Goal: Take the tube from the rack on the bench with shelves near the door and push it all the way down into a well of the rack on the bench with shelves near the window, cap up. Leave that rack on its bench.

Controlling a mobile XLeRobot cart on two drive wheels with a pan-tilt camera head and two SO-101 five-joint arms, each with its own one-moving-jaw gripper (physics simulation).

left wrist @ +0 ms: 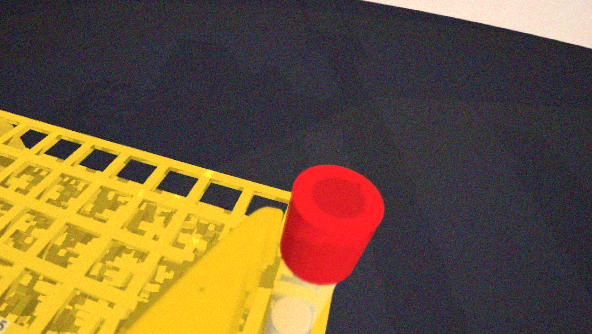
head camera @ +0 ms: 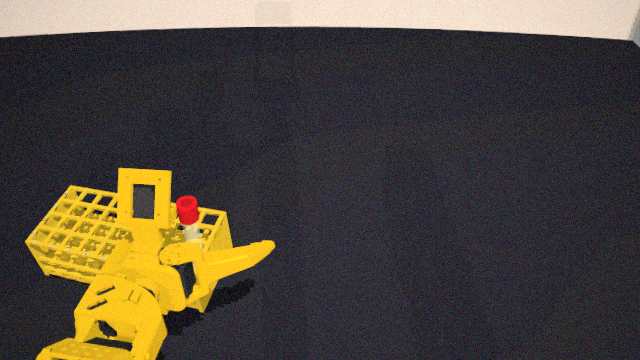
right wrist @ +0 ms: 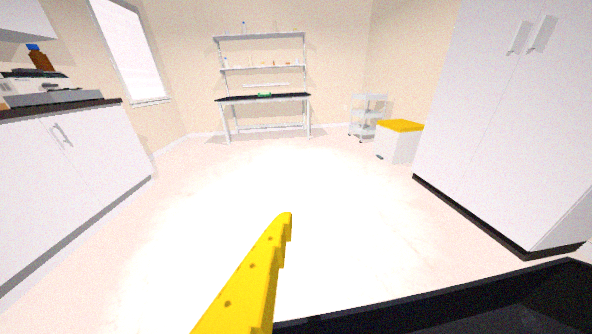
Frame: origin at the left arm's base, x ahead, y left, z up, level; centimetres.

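Seen in the pictures: left end effector, tool point: (left wrist: 279, 230) (head camera: 176, 212); right end effector, tool point: (right wrist: 291, 222).
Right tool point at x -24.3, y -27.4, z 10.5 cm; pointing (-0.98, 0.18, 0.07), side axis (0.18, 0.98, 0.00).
Observation:
A point is followed by its place in that frame.
The tube with a red cap (head camera: 187, 211) {x 35.5, y -4.8, z 10.4 cm} (left wrist: 330, 225) {x 35.7, y -4.3, z 10.6 cm} stands cap up at the right end of the yellow rack (head camera: 218, 250) (left wrist: 227, 181) {x 42.2, y -1.1, z 4.4 cm}; its clear body shows below the cap, and its lower end is hidden. My left gripper (head camera: 231, 246) (left wrist: 274, 214) is open and empty. Its fixed jaw is close to the left of the cap in the left wrist view; its moving jaw is swung out to the right in the head camera. My right gripper (right wrist: 286, 218) is open, with one notched jaw showing over the floor. A small green rack (right wrist: 264, 94) {x -304.1, y -42.8, z 1.5 cm} lies on the far bench with shelves (right wrist: 232, 99) {x -298.5, y -92.8, z -2.4 cm}.
The dark bench top (head camera: 400, 175) {x 53.5, y -27.2, z -1.3 cm} (left wrist: 450, 175) {x 50.7, y -17.7, z -1.3 cm} carries the yellow rack, with a pale wall (head camera: 400, 15) {x 103.3, y -34.0, z 0.2 cm} behind. In the right wrist view are a window (right wrist: 131, 50) {x -314.7, y -222.6, z 71.4 cm}, white cabinets (right wrist: 65, 165) {x -126.7, y -169.9, z -22.9 cm} at left, a tall cupboard (right wrist: 480, 125) {x -102.0, y 99.9, z -11.8 cm} at right, a trolley (right wrist: 368, 114) {x -255.8, y 112.7, z -32.0 cm} and a yellow-lidded bin (right wrist: 400, 125) {x -185.6, y 113.0, z -32.5 cm}.

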